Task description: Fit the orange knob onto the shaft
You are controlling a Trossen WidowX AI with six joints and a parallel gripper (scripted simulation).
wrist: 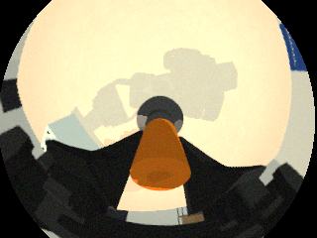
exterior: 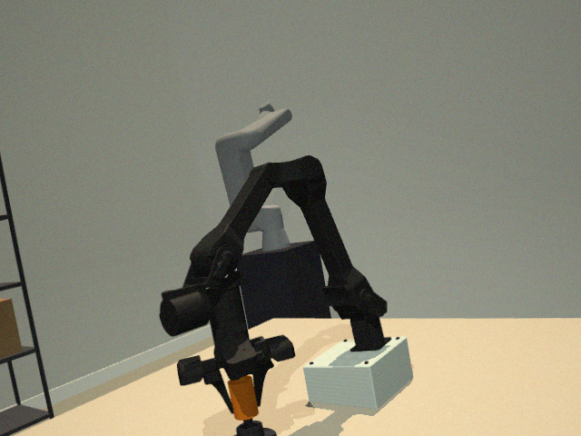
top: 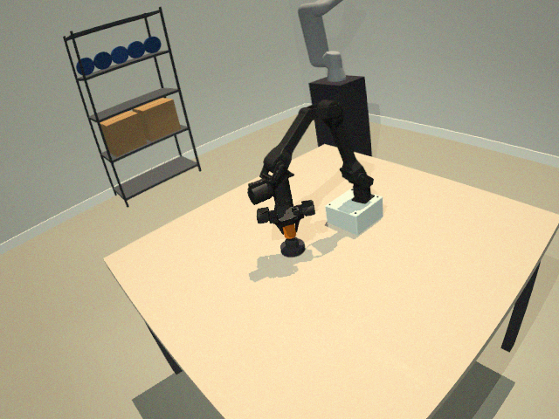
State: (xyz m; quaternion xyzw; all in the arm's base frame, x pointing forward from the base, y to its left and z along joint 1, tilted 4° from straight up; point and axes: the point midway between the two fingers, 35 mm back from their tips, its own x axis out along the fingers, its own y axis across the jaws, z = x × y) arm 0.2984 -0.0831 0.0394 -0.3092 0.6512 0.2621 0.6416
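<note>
Now: gripper tip 20 mm below the orange knob. The rest, counted from my gripper tip: dark round pedestal 40 mm below.
</note>
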